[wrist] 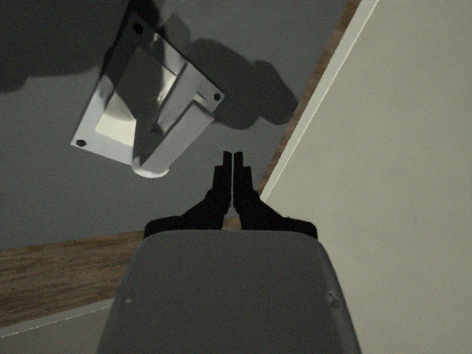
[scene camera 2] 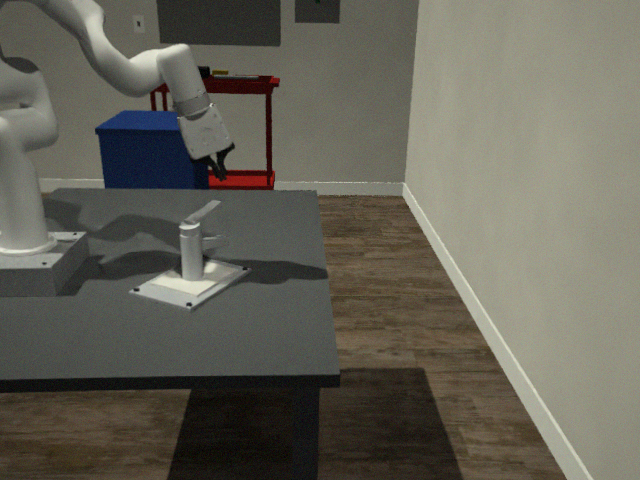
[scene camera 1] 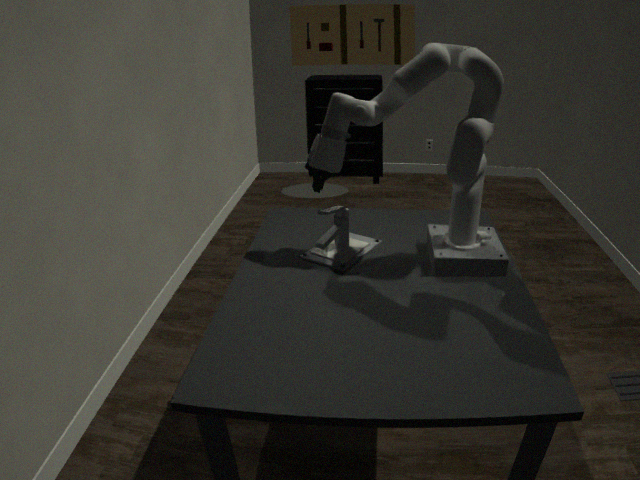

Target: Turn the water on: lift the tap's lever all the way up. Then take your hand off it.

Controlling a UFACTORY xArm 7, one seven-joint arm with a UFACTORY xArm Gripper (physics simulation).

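Places are measured from the arm's base along level axes (x ahead, y left, z up), in centimetres.
Pixels of known places: gripper, fingertip midpoint: (wrist: 232,163) (scene camera 2: 222,178) (scene camera 1: 316,191); arm's base, link origin: (scene camera 2: 27,247) (scene camera 1: 461,242).
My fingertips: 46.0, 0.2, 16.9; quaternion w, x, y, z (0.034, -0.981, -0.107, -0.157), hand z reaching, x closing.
For each thing: its top centre in the pictures, then the offset to it from my fingertips, as dx, dy, dz. "spot": a spot on its surface instead. Level surfaces: height alone.
- grey tap, surface spot: (scene camera 2: 191,255) spot: -6.9, -9.6, -15.4
- pale square base plate, top centre: (wrist: 151,119) (scene camera 2: 193,278) (scene camera 1: 342,247) -7.1, -7.2, -22.2
- spout, top centre: (wrist: 177,110) (scene camera 2: 209,234) (scene camera 1: 329,230) -3.5, -1.2, -13.4
- dark table, surface height: dz -23.4
The grey tap (scene camera 1: 342,238) (scene camera 2: 191,255) stands upright on a pale square base plate (scene camera 1: 311,258) (scene camera 2: 165,293) (wrist: 87,131) on the table. Its flat lever (scene camera 1: 330,210) (scene camera 2: 204,211) (wrist: 181,133) slants upward from the top of the tap's body in scene camera 2, its free end higher than its hinge. The spout (scene camera 1: 326,237) (scene camera 2: 212,239) (wrist: 175,96) sticks out below the lever. My gripper (scene camera 1: 317,190) (scene camera 2: 222,178) (wrist: 232,163) is shut and empty. It hangs above the lever's free end, apart from it, with a visible gap in both scene views.
The arm's base block (scene camera 1: 467,264) (scene camera 2: 28,279) stands on the dark table (scene camera 1: 361,361) (scene camera 2: 155,341) beside the tap. A wall (scene camera 1: 129,129) (scene camera 2: 516,180) (wrist: 400,175) rises past the table's side. A blue cabinet (scene camera 2: 149,155), a red cart (scene camera 2: 268,134) and a black drawer cabinet (scene camera 1: 369,149) stand beyond the table.
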